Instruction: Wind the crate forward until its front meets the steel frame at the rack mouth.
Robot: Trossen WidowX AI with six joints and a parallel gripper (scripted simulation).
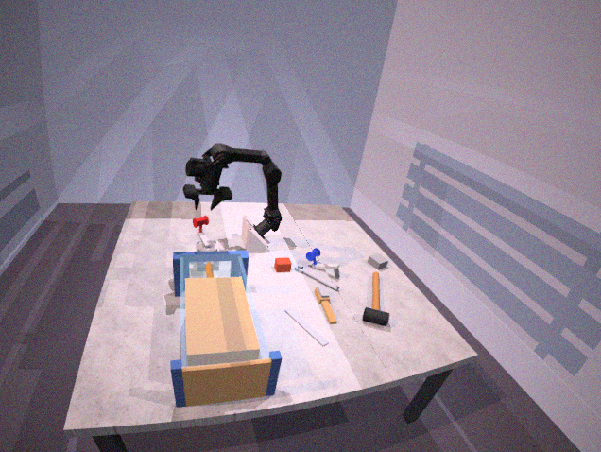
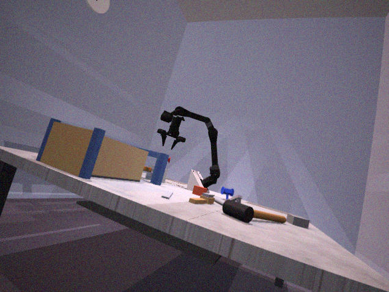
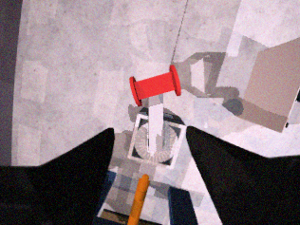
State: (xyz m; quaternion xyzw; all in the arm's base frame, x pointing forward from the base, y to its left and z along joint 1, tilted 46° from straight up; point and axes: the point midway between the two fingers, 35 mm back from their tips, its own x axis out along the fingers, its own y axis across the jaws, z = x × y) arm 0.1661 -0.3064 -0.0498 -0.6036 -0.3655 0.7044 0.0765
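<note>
My gripper tip is now 9 cm above the red winch handle grip, 4 cm past it and 1 cm to the left of it. From my gripper tip the other things lie so: winch handle: 12 cm below; then pale winch body: 19 cm below, 5 cm ahead, 1 cm to the left; then clear-panelled cubby: 46 cm ahead, 10 cm below, 6 cm to the left.
</note>
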